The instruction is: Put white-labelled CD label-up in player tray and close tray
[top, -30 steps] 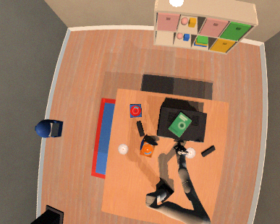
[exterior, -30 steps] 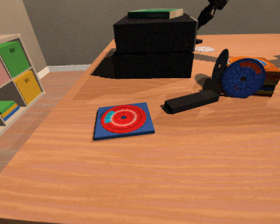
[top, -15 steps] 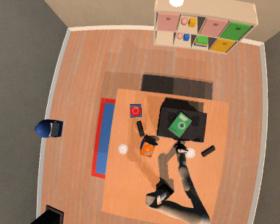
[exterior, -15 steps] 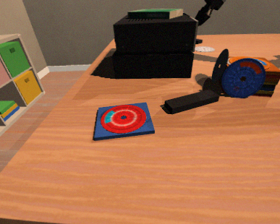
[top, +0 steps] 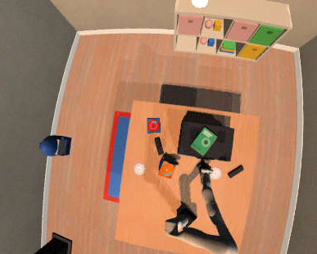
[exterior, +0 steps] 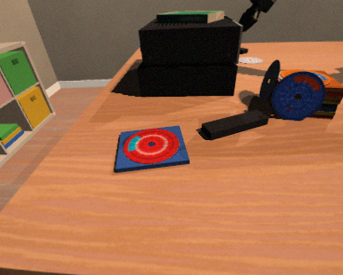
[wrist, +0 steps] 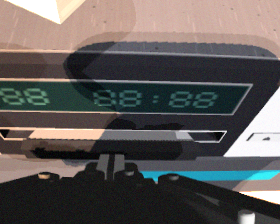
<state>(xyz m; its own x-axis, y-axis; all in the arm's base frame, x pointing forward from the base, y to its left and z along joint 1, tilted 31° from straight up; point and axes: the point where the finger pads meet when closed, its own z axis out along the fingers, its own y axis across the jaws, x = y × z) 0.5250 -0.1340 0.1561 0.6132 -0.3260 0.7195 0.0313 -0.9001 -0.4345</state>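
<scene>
Right now the cd is 100 mm ahead of my hand and 10 mm below it. Round my hand: green book 170 mm ahead, 70 mm above, 40 mm to the left.
</scene>
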